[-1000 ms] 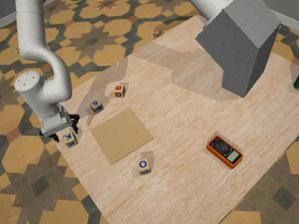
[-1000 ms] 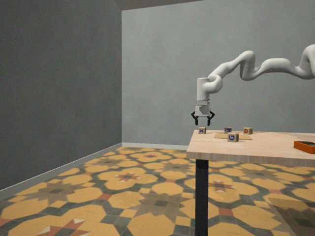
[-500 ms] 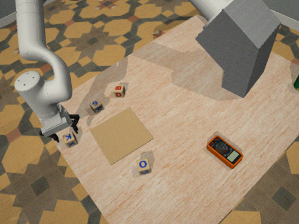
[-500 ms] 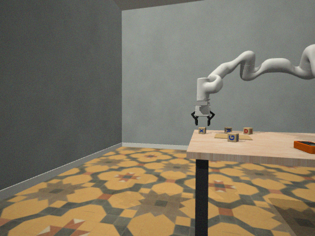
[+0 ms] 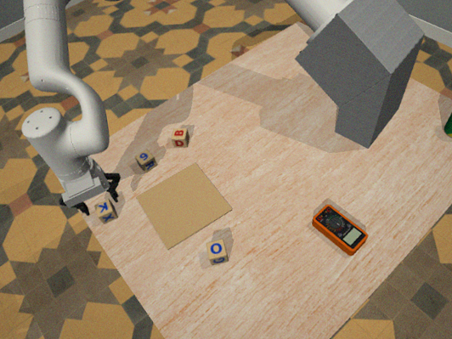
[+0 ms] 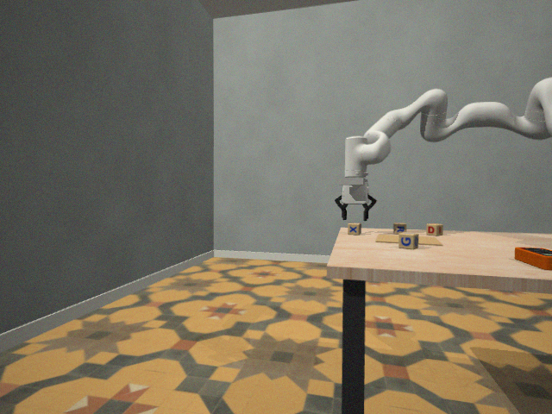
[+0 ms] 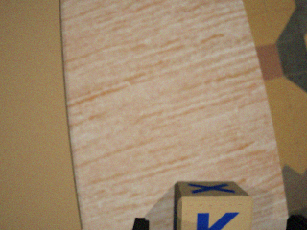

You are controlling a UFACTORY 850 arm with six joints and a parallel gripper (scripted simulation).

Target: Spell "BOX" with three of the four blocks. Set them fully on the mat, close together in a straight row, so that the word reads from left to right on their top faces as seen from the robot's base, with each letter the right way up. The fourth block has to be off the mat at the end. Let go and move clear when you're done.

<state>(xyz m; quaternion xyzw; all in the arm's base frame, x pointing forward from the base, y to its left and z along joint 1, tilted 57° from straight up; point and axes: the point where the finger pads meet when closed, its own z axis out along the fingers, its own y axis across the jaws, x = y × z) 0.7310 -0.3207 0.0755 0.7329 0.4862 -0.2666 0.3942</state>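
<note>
The X block is 5 cm below my hand. Also, from my hand: B block (32 cm behind, 2 cm to the right, 5 cm below); then O block (10 cm behind, 32 cm to the left, 5 cm below); then tan mat (16 cm behind, 14 cm to the left, 7 cm below).
</note>
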